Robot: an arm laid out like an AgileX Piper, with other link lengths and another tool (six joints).
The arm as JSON. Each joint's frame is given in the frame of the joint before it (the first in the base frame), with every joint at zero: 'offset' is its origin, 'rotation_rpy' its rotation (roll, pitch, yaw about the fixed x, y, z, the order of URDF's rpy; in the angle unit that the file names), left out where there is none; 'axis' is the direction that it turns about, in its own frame. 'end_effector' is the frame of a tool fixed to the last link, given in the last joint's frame.
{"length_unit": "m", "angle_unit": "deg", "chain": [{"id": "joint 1", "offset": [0.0, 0.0, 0.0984], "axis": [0.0, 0.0, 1.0]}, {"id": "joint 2", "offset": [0.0, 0.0, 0.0], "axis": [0.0, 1.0, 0.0]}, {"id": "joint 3", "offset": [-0.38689, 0.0, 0.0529], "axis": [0.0, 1.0, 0.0]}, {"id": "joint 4", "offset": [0.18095, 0.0, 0.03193], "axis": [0.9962, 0.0, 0.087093]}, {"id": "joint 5", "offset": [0.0, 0.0, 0.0], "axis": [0.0, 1.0, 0.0]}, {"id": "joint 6", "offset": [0.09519, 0.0, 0.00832], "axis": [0.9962, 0.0, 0.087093]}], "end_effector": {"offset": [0.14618, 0.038, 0.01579], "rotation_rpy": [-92.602, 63.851, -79.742]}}
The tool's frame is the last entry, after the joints.
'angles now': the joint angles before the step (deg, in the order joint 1, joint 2, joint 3, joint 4, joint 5, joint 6). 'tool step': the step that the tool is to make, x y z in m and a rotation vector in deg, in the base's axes. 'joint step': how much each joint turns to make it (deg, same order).
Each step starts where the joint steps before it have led.
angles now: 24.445 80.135 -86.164 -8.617 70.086 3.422
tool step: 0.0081 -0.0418 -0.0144 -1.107 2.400 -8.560
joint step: -7.926 0.006 2.782 -0.522 -0.061 0.649
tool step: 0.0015 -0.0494 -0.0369 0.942 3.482 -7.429
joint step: -13.749 -0.046 9.728 4.239 -7.115 -5.874
